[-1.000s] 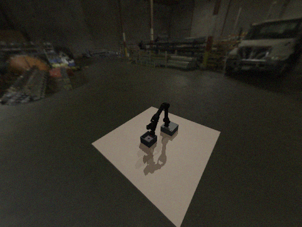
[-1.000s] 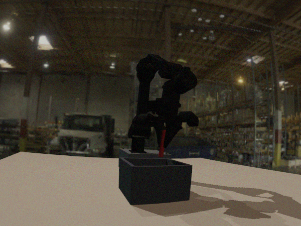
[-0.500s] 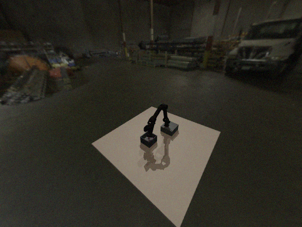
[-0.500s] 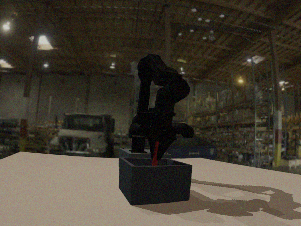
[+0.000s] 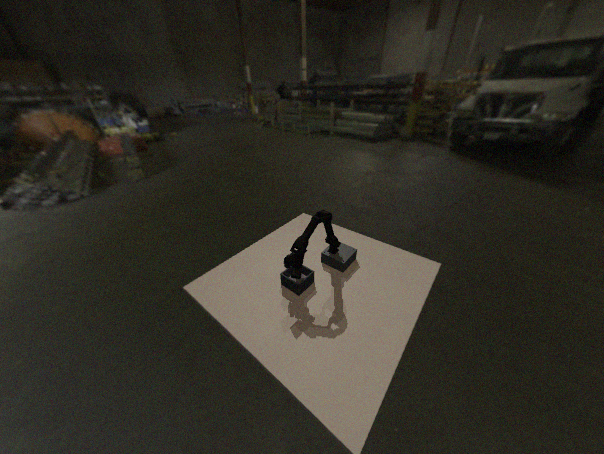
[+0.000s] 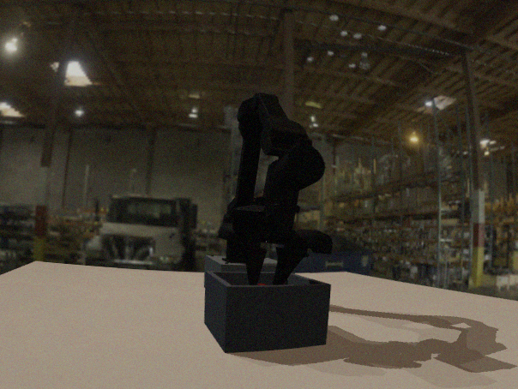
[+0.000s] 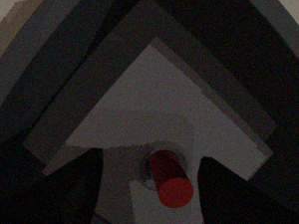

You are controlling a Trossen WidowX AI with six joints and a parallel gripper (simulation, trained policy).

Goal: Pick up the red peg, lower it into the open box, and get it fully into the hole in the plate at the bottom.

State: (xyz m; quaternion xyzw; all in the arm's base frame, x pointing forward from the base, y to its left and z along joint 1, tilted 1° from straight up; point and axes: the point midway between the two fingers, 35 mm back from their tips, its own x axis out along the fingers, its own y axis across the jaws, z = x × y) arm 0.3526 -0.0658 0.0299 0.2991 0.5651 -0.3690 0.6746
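The red peg is 30 mm below my gripper tip and 10 mm behind it. The rest, counted from my gripper tip: plate (30 mm below, 10 mm behind); then dark box (50 mm below, 10 mm behind).
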